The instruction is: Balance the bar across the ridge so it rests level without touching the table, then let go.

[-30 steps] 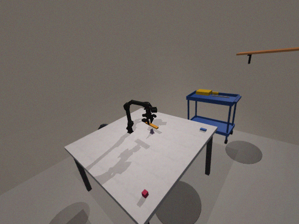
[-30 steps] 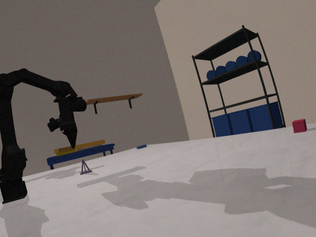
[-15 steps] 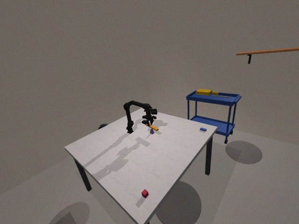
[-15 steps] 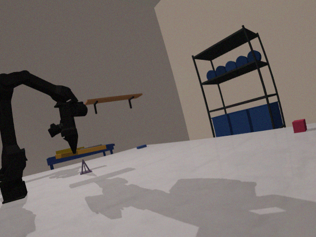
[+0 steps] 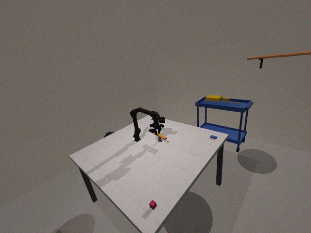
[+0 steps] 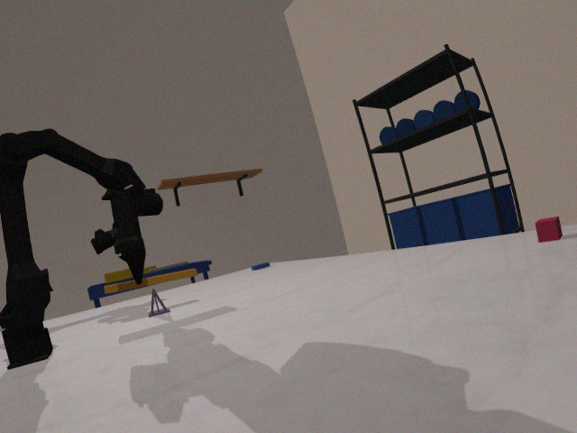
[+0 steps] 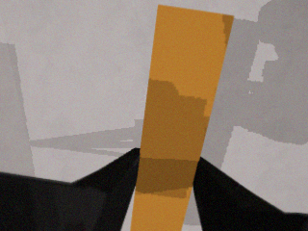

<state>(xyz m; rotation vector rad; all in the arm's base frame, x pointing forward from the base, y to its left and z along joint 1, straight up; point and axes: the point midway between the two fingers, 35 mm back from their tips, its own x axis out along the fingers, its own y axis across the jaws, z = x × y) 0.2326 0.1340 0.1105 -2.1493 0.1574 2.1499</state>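
The orange bar lies 30 mm ahead of my gripper tip. From my gripper tip the other things lie so: blue block (510 mm ahead, 370 mm to the left, 70 mm below); red cube (630 mm to the right, 510 mm ahead, 60 mm below).
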